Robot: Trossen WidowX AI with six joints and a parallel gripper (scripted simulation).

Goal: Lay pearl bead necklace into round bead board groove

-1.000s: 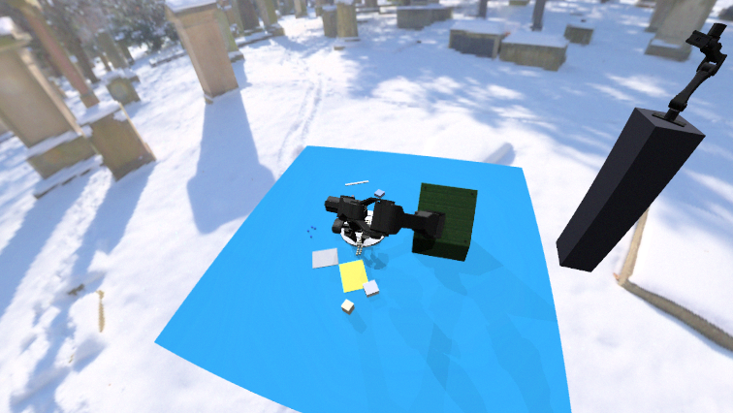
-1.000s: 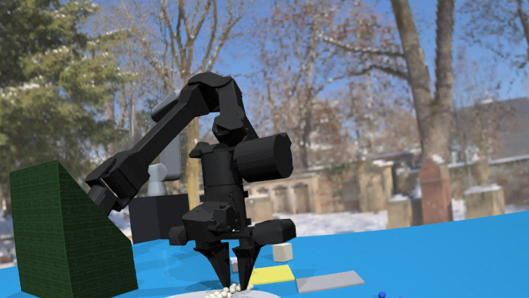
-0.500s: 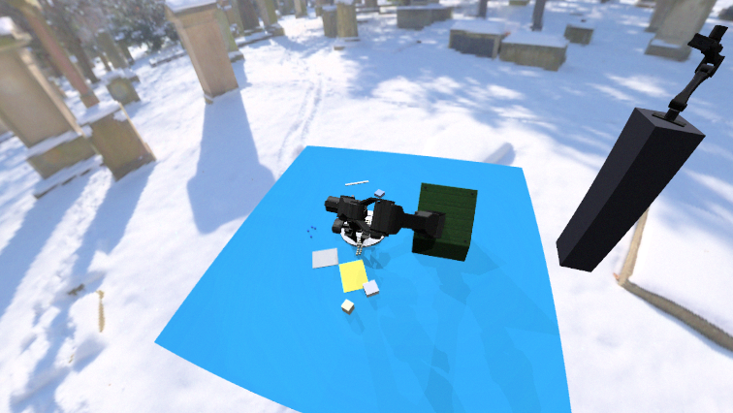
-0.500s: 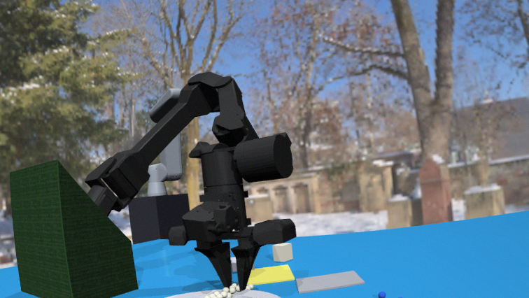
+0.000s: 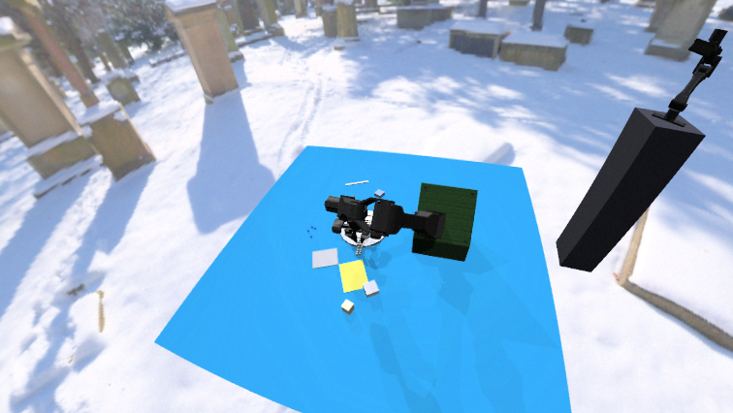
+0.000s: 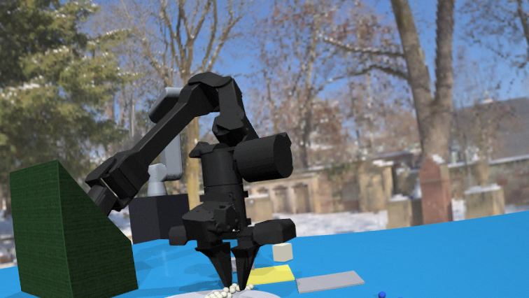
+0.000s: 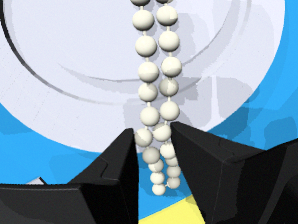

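The round white bead board lies 2 cm ahead of my gripper tip, 9 cm to the right of it and 1 cm below it. Also, from my gripper tip: yellow tile: 3 cm behind, 14 cm to the left, 1 cm below; then red object: 12 cm ahead, 20 cm to the right, 1 cm below; then grey tile: 10 cm ahead, 10 cm to the left, 1 cm below.
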